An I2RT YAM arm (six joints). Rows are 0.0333 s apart.
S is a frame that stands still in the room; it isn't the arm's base.
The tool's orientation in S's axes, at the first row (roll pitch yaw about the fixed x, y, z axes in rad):
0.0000, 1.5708, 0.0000
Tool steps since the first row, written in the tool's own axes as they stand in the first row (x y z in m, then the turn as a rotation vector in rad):
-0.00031, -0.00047, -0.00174, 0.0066, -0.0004, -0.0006
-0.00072, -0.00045, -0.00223, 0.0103, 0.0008, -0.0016
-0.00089, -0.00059, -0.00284, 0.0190, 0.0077, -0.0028
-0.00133, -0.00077, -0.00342, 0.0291, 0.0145, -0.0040
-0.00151, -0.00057, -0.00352, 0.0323, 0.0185, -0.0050
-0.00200, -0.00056, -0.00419, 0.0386, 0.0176, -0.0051
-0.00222, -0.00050, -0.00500, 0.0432, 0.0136, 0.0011
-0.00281, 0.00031, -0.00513, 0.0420, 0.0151, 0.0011
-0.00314, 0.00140, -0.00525, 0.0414, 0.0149, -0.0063
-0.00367, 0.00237, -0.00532, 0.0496, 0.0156, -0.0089
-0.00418, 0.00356, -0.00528, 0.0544, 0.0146, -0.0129
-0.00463, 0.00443, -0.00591, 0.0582, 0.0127, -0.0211
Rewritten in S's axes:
-0.00174, -0.00047, 0.00031, -0.0006, -0.0004, -0.0066
-0.00223, -0.00045, 0.00072, -0.0016, 0.0008, -0.0103
-0.00284, -0.00059, 0.00089, -0.0028, 0.0077, -0.0190
-0.00342, -0.00077, 0.00133, -0.0040, 0.0145, -0.0291
-0.00352, -0.00057, 0.00151, -0.0050, 0.0185, -0.0323
-0.00419, -0.00056, 0.00200, -0.0051, 0.0176, -0.0386
-0.00500, -0.00050, 0.00222, 0.0011, 0.0136, -0.0432
-0.00513, 0.00031, 0.00281, 0.0011, 0.0151, -0.0420
-0.00525, 0.00140, 0.00314, -0.0063, 0.0149, -0.0414
-0.00532, 0.00237, 0.00367, -0.0089, 0.0156, -0.0496
-0.00528, 0.00356, 0.00418, -0.0129, 0.0146, -0.0544
-0.00591, 0.00443, 0.00463, -0.0211, 0.0127, -0.0582

